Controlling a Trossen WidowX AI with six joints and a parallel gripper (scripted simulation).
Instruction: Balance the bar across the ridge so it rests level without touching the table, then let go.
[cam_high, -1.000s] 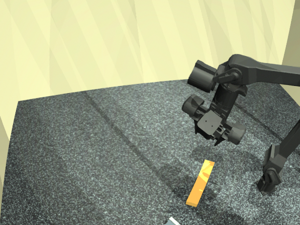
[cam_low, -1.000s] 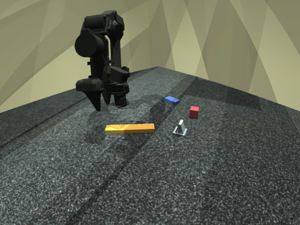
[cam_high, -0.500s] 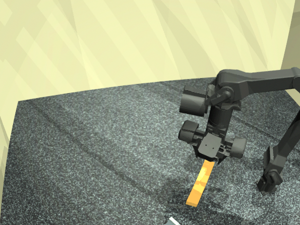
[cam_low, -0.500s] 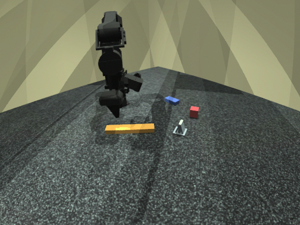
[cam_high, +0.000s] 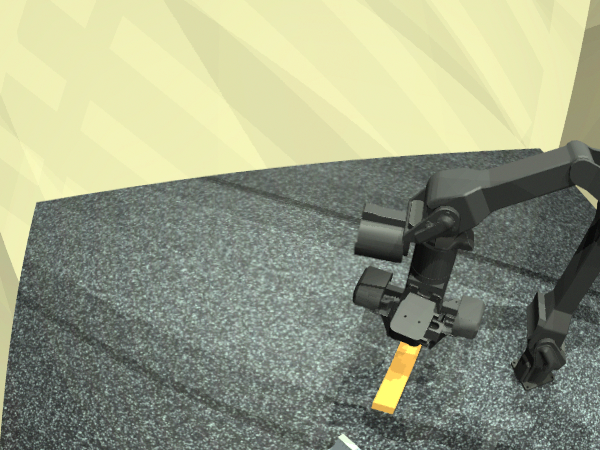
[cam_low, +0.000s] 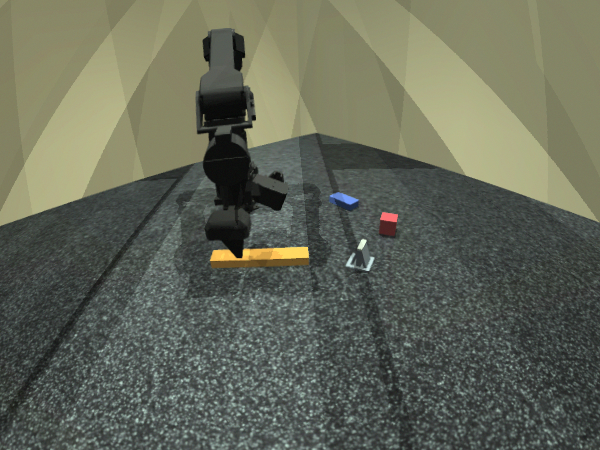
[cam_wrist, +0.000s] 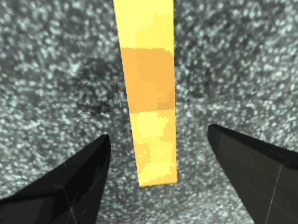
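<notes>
Right now the orange bar is 30 mm below my gripper tip, 20 mm to the left of it and 20 mm ahead of it. From my gripper tip the other things lie so: blue block: 300 mm to the left, 40 mm behind, 30 mm below; red cube: 280 mm to the left, 110 mm ahead, 20 mm below.
</notes>
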